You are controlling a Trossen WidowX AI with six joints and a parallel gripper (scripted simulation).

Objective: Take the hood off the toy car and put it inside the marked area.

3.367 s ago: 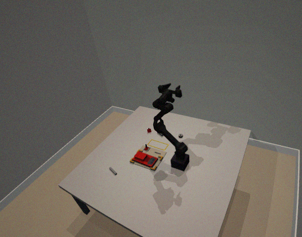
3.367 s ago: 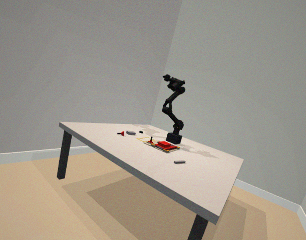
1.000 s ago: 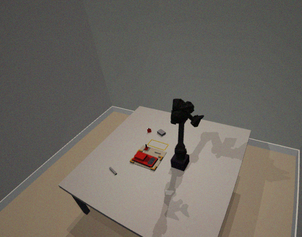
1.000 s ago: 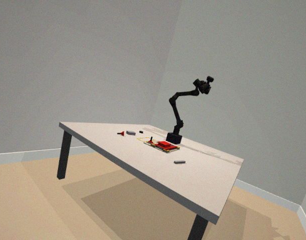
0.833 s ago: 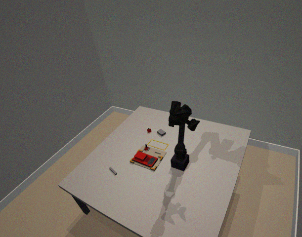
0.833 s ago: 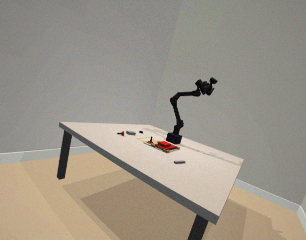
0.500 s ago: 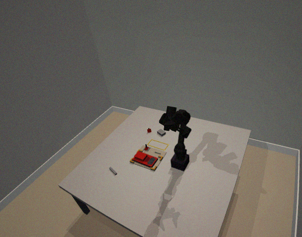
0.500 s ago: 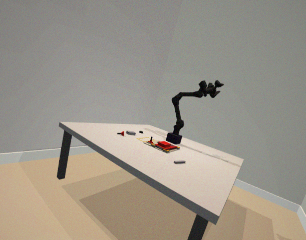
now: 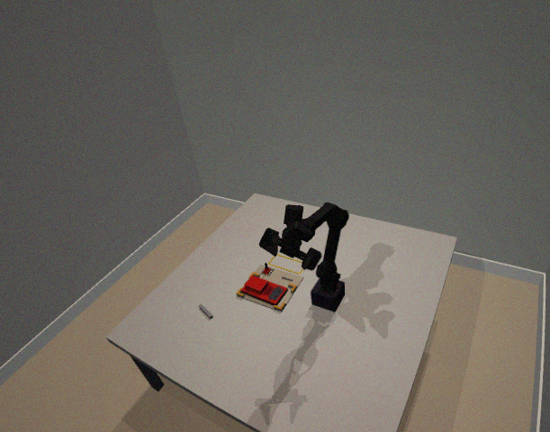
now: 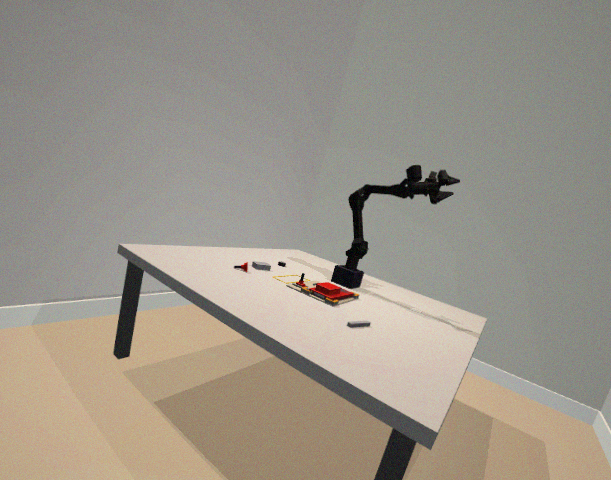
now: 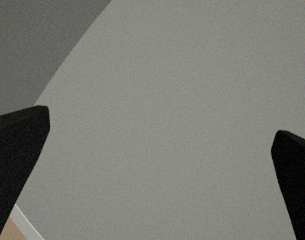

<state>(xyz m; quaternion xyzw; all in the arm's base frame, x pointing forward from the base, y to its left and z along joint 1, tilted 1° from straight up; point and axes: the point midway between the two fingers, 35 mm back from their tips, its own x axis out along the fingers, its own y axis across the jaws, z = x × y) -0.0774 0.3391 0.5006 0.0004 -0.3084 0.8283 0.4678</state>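
The hood is 440 mm ahead of my gripper tip, 250 mm to the right of it and 550 mm below it. From my gripper tip the other things lie so: grey bar: 570 mm ahead, 10 mm to the right, 590 mm below.
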